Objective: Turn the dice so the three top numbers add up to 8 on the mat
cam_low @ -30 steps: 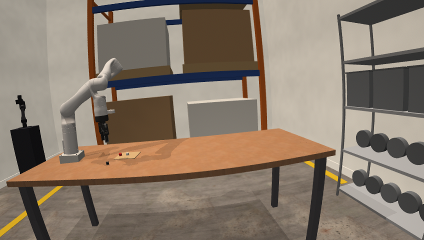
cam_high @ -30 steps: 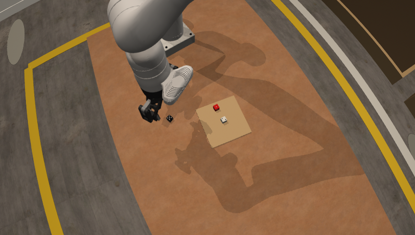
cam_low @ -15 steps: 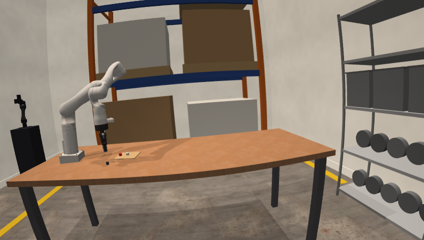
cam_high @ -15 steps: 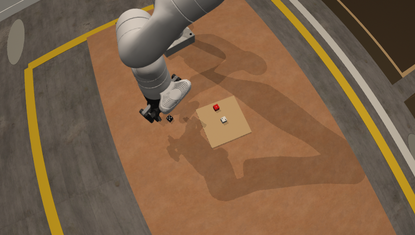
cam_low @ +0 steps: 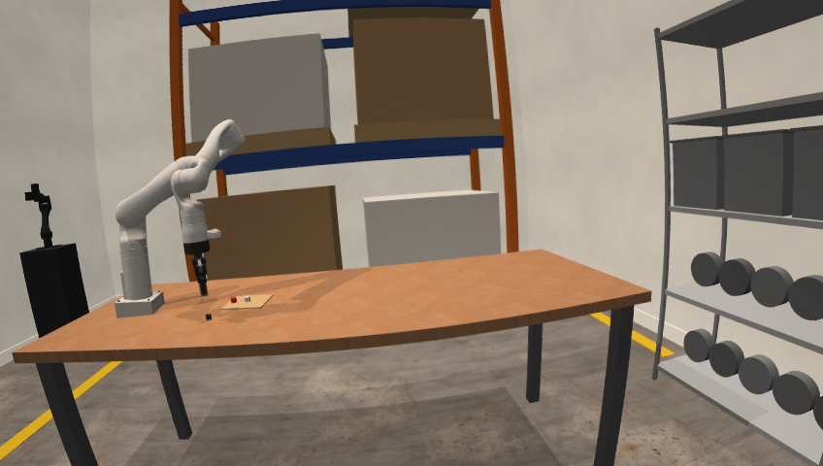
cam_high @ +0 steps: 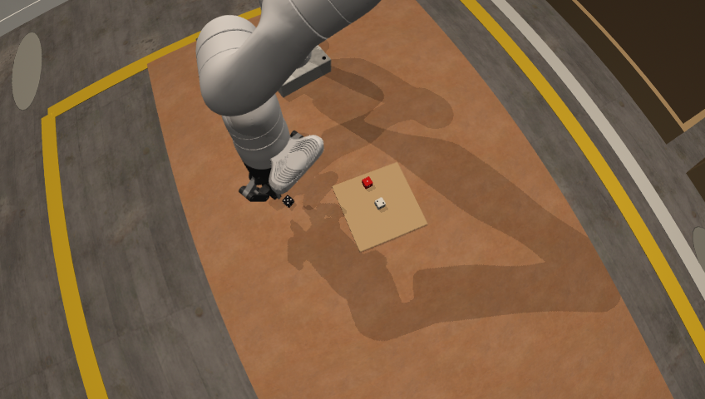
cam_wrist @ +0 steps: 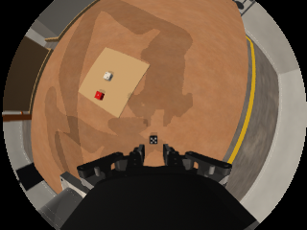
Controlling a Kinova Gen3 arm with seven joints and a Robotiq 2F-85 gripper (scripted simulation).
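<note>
The black die is 9 cm below my hand. From my hand the other things lie so: red die: 14 cm to the left, 8 cm below, 6 cm ahead; tan mat: 14 cm to the left, 11 cm ahead, 9 cm below; white die: 14 cm to the left, 11 cm ahead, 8 cm below.
</note>
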